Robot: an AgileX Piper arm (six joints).
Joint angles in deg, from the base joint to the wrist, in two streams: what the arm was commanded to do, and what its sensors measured. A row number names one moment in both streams.
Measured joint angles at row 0:
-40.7 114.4 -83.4 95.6 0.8 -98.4
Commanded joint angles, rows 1 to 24:
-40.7 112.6 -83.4 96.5 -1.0 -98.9
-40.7 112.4 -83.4 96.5 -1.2 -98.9
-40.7 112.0 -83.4 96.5 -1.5 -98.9
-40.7 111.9 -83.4 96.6 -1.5 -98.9
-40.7 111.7 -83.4 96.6 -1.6 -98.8
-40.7 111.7 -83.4 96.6 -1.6 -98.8
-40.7 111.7 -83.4 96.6 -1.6 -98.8
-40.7 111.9 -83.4 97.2 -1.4 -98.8
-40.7 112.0 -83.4 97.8 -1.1 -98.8
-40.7 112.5 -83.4 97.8 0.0 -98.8
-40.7 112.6 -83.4 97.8 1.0 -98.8
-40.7 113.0 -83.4 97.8 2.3 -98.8
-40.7 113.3 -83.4 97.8 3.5 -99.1
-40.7 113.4 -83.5 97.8 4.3 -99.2
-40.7 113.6 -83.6 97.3 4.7 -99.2
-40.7 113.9 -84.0 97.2 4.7 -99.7
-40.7 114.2 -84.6 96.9 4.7 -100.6
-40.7 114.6 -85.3 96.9 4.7 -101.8
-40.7 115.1 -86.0 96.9 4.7 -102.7
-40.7 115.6 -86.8 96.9 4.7 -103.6
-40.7 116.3 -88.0 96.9 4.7 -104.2
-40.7 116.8 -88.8 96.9 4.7 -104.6
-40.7 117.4 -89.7 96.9 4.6 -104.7
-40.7 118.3 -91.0 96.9 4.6 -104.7
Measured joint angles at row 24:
-40.7 116.2 -87.3 96.6 3.9 -102.9
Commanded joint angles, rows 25 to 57:
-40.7 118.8 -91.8 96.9 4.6 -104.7
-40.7 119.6 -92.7 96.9 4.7 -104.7
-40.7 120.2 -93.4 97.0 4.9 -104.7
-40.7 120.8 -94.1 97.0 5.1 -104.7
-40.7 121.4 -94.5 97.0 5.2 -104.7
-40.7 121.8 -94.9 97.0 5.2 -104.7
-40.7 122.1 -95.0 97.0 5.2 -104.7
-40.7 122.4 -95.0 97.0 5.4 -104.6
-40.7 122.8 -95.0 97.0 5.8 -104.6
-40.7 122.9 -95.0 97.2 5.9 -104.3
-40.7 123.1 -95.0 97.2 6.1 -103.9
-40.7 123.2 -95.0 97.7 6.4 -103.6
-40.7 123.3 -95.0 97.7 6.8 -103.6
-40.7 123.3 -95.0 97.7 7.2 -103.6
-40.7 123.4 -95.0 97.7 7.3 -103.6
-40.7 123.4 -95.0 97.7 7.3 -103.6
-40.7 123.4 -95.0 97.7 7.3 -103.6
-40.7 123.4 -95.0 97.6 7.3 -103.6
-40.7 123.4 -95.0 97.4 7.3 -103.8
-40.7 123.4 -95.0 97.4 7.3 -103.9
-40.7 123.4 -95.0 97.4 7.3 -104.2
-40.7 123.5 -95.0 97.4 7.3 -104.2
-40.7 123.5 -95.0 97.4 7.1 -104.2
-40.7 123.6 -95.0 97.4 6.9 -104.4
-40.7 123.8 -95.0 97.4 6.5 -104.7
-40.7 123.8 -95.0 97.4 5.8 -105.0
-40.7 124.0 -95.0 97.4 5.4 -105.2
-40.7 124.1 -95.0 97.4 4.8 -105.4
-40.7 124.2 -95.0 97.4 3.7 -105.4
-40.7 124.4 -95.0 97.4 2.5 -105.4
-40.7 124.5 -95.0 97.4 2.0 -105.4
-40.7 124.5 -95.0 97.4 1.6 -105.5
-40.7 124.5 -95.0 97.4 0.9 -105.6
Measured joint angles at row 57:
-40.7 124.4 -94.8 96.9 3.3 -104.7
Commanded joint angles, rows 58 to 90:
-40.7 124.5 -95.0 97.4 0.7 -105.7
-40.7 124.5 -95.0 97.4 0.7 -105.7
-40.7 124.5 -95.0 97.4 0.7 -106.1
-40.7 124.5 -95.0 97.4 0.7 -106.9
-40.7 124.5 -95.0 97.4 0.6 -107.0
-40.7 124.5 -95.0 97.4 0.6 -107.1
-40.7 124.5 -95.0 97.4 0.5 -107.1
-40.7 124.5 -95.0 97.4 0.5 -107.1
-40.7 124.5 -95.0 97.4 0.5 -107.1
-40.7 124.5 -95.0 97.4 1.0 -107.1
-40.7 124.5 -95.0 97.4 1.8 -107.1
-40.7 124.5 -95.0 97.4 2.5 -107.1
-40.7 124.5 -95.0 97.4 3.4 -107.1
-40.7 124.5 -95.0 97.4 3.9 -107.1
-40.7 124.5 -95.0 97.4 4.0 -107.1
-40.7 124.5 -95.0 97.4 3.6 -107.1
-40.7 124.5 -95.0 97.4 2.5 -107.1
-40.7 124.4 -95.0 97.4 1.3 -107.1
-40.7 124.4 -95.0 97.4 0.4 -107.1
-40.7 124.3 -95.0 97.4 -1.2 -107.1
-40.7 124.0 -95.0 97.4 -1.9 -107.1
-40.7 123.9 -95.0 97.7 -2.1 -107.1
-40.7 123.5 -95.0 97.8 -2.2 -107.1
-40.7 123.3 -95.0 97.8 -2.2 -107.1
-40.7 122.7 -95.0 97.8 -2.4 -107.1
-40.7 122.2 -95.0 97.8 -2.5 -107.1
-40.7 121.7 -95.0 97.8 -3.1 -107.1
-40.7 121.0 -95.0 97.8 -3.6 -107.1
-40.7 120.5 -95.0 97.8 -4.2 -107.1
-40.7 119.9 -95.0 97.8 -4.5 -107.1
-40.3 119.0 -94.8 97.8 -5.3 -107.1
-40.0 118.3 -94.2 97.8 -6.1 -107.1
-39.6 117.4 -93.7 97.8 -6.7 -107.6
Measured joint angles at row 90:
-40.6 121.2 -94.8 96.9 -3.7 -106.7
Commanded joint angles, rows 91 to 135:
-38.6 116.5 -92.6 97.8 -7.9 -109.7
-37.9 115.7 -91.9 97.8 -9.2 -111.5
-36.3 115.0 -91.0 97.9 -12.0 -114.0
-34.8 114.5 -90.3 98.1 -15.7 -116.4
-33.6 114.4 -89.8 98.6 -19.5 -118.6
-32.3 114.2 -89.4 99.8 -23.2 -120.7
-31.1 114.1 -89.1 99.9 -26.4 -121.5
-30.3 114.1 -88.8 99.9 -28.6 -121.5
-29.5 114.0 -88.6 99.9 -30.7 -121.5
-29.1 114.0 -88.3 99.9 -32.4 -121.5
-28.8 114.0 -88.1 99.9 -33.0 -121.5
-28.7 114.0 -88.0 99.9 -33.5 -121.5
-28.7 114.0 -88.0 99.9 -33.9 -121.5
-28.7 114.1 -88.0 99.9 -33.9 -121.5
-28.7 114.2 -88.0 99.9 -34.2 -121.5
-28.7 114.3 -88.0 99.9 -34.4 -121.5
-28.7 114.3 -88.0 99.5 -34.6 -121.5
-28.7 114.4 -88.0 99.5 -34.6 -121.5
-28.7 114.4 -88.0 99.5 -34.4 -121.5
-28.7 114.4 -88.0 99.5 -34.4 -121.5
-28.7 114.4 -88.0 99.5 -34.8 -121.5
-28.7 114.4 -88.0 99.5 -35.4 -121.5
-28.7 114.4 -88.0 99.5 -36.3 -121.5
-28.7 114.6 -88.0 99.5 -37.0 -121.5
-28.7 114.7 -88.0 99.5 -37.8 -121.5
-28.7 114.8 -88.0 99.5 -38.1 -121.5
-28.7 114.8 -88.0 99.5 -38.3 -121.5
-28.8 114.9 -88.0 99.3 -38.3 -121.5
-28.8 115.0 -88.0 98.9 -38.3 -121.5
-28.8 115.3 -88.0 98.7 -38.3 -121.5
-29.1 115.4 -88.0 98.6 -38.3 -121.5
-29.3 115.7 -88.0 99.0 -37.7 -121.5
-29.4 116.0 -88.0 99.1 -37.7 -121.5
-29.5 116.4 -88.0 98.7 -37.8 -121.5
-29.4 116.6 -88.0 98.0 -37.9 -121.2
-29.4 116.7 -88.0 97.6 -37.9 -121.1
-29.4 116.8 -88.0 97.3 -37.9 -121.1
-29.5 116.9 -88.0 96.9 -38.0 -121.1
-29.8 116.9 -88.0 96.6 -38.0 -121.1
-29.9 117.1 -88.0 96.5 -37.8 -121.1
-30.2 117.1 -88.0 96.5 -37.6 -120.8
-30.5 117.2 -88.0 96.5 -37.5 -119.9
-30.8 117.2 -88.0 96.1 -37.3 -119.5
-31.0 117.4 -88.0 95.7 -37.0 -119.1
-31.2 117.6 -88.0 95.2 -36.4 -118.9
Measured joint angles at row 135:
-30.1 117.3 -88.1 96.6 -37.6 -120.5
